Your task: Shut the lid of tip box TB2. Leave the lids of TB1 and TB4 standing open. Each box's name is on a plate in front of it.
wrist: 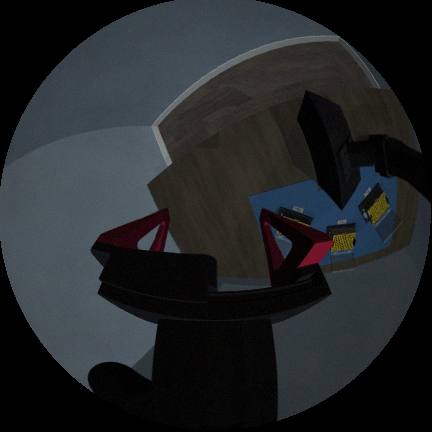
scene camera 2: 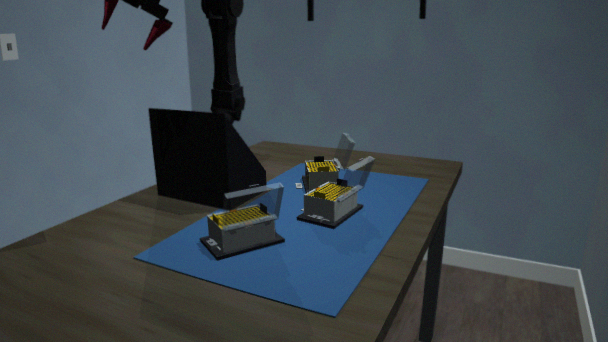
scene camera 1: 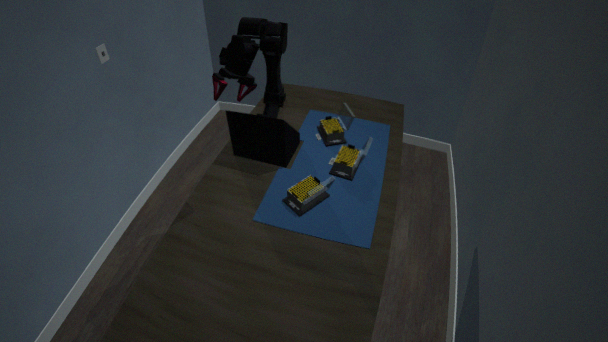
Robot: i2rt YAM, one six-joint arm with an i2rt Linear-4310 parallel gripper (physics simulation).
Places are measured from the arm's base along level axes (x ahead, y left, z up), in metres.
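Where they show: gripper, fingertip midpoint: (wrist: 214, 212) (scene camera 2: 124, 39) (scene camera 1: 226, 100); arm's base, origin of the base link: (wrist: 347, 154) (scene camera 2: 212, 137) (scene camera 1: 268, 122).
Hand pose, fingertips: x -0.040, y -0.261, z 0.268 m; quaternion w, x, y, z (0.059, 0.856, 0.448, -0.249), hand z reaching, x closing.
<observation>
Things, the pixels of their top centre, and the offset from my fingertips. Level surfaces: height alone.
- middle lid, middle of its top: (scene camera 2: 356, 158) (scene camera 1: 365, 142) (wrist: 345, 269) dx +0.457, dy +0.216, dz -0.280 m
- far lid, middle of its top: (scene camera 2: 343, 134) (scene camera 1: 346, 107) (wrist: 393, 230) dx +0.358, dy +0.461, dz -0.280 m
- wooden table, its level: dz -0.437 m
- blue mat, its level: dz -0.434 m
Three tip boxes with yellow tips stand on a blue mat: a near one (scene camera 1: 306, 190) (scene camera 2: 242, 235), a middle one (scene camera 1: 347, 156) (scene camera 2: 330, 202) (wrist: 343, 242) and a far one (scene camera 1: 331, 125) (scene camera 2: 321, 170) (wrist: 377, 205). The near box's clear lid (scene camera 2: 272, 197), the middle lid (scene camera 1: 367, 146) (scene camera 2: 362, 170) and the far lid (scene camera 1: 349, 111) (scene camera 2: 345, 147) all stand open. The lettering on the name plates is too small to read, so I cannot tell which box is TB2. My gripper (scene camera 1: 228, 99) (scene camera 2: 124, 39) (wrist: 214, 212) is open and empty, high up and well away from the boxes.
A tall black block (scene camera 1: 260, 140) (scene camera 2: 190, 155) (wrist: 327, 145) stands on the wooden table (scene camera 1: 225, 260) (scene camera 2: 100, 280), beside the blue mat (scene camera 1: 345, 220) (scene camera 2: 300, 280) and near the arm's base. In scene camera 1, the gripper is above and to the left of this block.
</observation>
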